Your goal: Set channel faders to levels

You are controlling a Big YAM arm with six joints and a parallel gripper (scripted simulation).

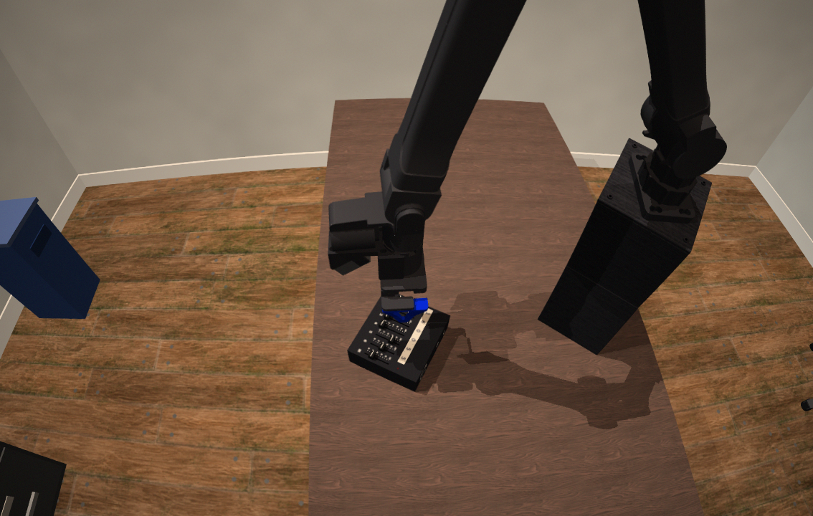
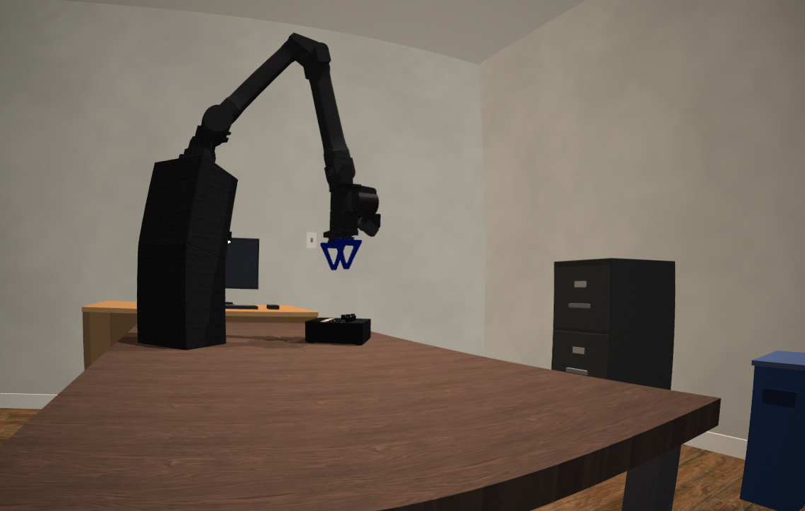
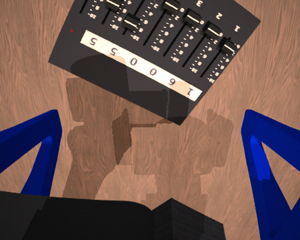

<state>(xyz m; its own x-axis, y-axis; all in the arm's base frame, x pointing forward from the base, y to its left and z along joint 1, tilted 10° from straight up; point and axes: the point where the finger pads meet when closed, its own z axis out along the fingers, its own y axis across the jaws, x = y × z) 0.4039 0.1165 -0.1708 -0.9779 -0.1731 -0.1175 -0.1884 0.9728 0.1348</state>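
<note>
The fader 2 is 130 mm below my hand, 50 mm to the right of it and 20 mm ahead of it. From my hand the other things lie so: fader 4: 130 mm below, 40 mm ahead, 10 mm to the right; fader 5: 130 mm below, 20 mm to the left, 10 mm ahead; fader 3: 130 mm below, 30 mm to the right, 30 mm ahead.
</note>
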